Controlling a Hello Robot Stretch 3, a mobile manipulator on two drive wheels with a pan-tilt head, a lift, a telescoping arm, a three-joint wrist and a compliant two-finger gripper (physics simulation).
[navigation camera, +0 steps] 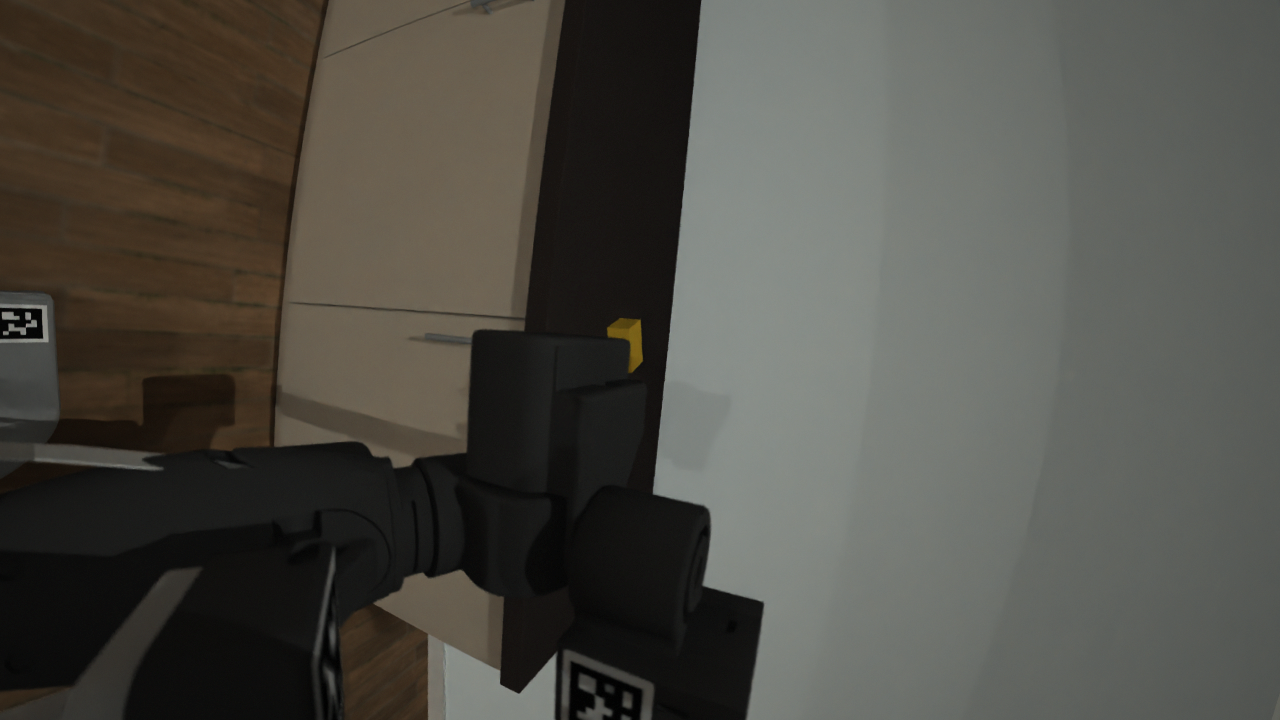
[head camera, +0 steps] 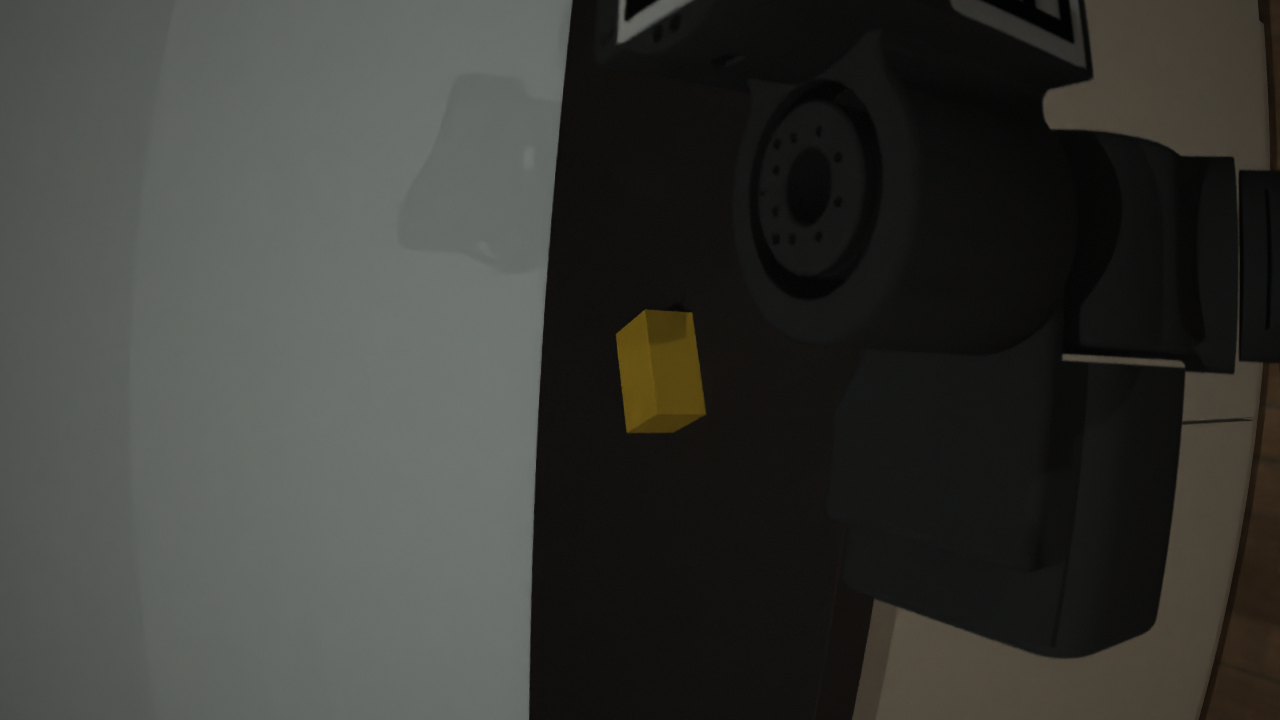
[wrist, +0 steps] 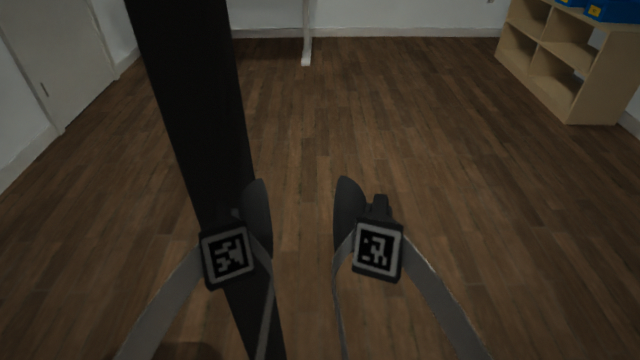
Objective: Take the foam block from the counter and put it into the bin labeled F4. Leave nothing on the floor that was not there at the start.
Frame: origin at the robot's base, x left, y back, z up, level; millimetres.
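Seen in the pictures: gripper, between the fingertips: (wrist: 302,204).
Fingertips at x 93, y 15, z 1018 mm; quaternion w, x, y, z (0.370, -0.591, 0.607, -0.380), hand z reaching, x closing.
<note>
A point is followed by its place in that frame.
The yellow foam block (head camera: 673,371) @[x -729, y -12, z 936 mm] (navigation camera: 631,333) @[x -732, y -39, z 955 mm] lies on the dark counter (head camera: 617,573) @[x -879, y -220, z 910 mm] (navigation camera: 617,179) @[x -716, y -325, z 910 mm], near the pale wall. In the navigation view the wrist covers part of it. My gripper (wrist: 302,204) @[x 93, y 15, z 1018 mm] is open in the wrist view, with floor showing between its fingertips. Its fingers do not show clearly in the head or navigation view. The black wrist (head camera: 948,223) @[x -124, y 15, z 1221 mm] (navigation camera: 519,537) @[x -126, y 14, z 1171 mm] is beside the block in the head view, over the counter's front part; its height above the counter is unclear. No F4 label can be read.
Beige cabinet fronts (navigation camera: 411,179) @[x -559, y -302, z 551 mm] with handles are below the counter. In the wrist view a wooden shelf unit (wrist: 607,85) @[x 1699, y -1915, z 286 mm] with blue bins (wrist: 617,12) @[x 1875, y -1907, z 670 mm] on top stands at the far right. A dark mast (wrist: 195,100) @[x 116, y 65, z 1071 mm] crosses the left. A white leg (wrist: 306,45) @[x 3121, y -113, z 73 mm] stands far back.
</note>
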